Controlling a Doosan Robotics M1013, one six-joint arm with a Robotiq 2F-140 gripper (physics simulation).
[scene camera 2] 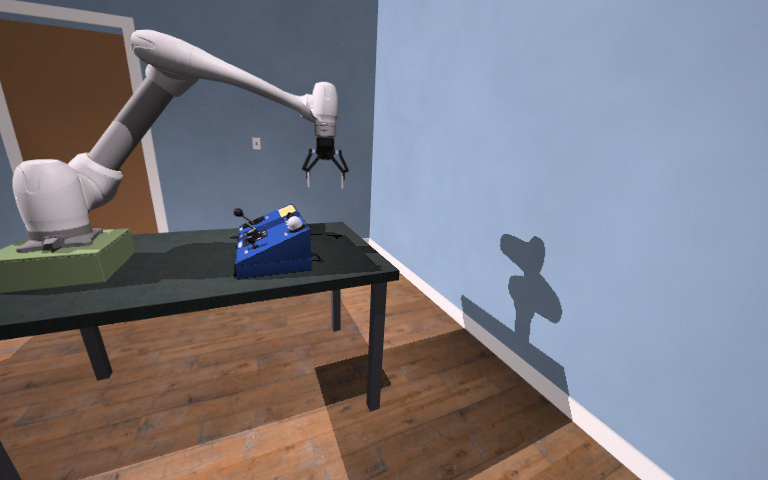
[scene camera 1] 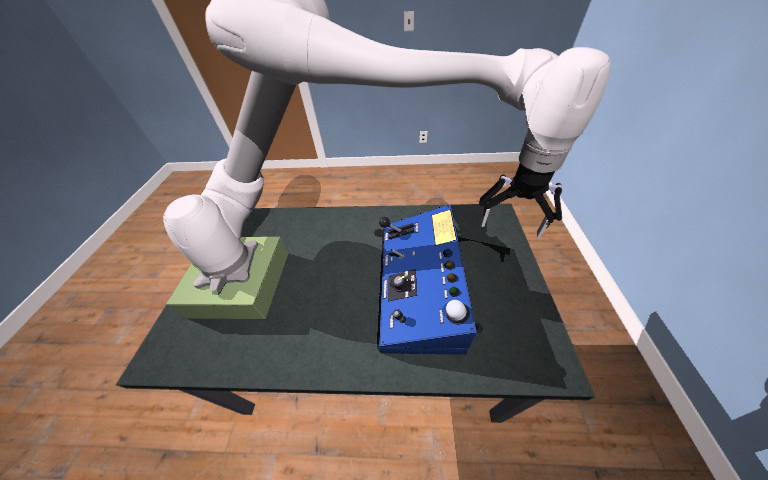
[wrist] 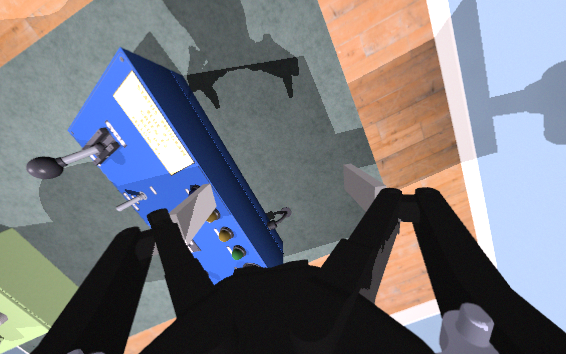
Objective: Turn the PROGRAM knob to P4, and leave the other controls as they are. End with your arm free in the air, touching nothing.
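Frame: origin at the arm's base, x ahead, y left, z up, level; millimetres.
Seen in the pictures: gripper, between the fingertips: point(scene camera 2: 325, 187) point(scene camera 1: 510, 229) point(wrist: 278, 186); arm's base, origin of its link: point(scene camera 2: 64, 241) point(scene camera 1: 228, 263).
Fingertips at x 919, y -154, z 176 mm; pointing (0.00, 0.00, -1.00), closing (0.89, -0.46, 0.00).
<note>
Pixels of each thing's top centre, then the offset from my fingertips to it. "pt": a spot on its surface instead.
- PROGRAM knob, centre of its top: point(scene camera 1: 398, 279) 328 mm back, 17 mm right, 156 mm down
- toggle, centre of its top: point(wrist: 122, 206) point(scene camera 1: 396, 249) 313 mm back, 103 mm left, 152 mm down
- small stick, centre of its top: point(scene camera 1: 400, 312) 340 mm back, 136 mm right, 146 mm down
- white dome, a spot on its surface: point(scene camera 1: 456, 310) point(scene camera 2: 294, 218) pt 199 mm back, 182 mm right, 84 mm down
The blue control panel point(scene camera 1: 421, 308) point(scene camera 2: 288, 254) point(wrist: 95, 107) stands on the table. The knob on the dark square plate, which appears to be the PROGRAM knob point(scene camera 1: 399, 281), sits in the panel's near-left half in scene camera 1. A pale mark on it points to the upper right; its labels are too small to read. In the wrist view a finger and the gripper body hide the knob. My gripper point(scene camera 1: 514, 223) point(scene camera 2: 325, 181) point(wrist: 278, 186) is open and empty, fingers pointing down, in the air above and beyond the panel's tall back side, apart from it.
On the panel are a black-ball lever point(scene camera 1: 384, 221) point(scene camera 2: 238, 212) point(wrist: 45, 167), a toggle point(scene camera 1: 397, 253) point(wrist: 131, 201), a small stick point(scene camera 1: 398, 315), a white dome point(scene camera 1: 456, 310) point(scene camera 2: 294, 223) and several lamps, one green point(scene camera 1: 454, 291) point(wrist: 238, 252). The arm stands on a green block point(scene camera 1: 226, 311).
</note>
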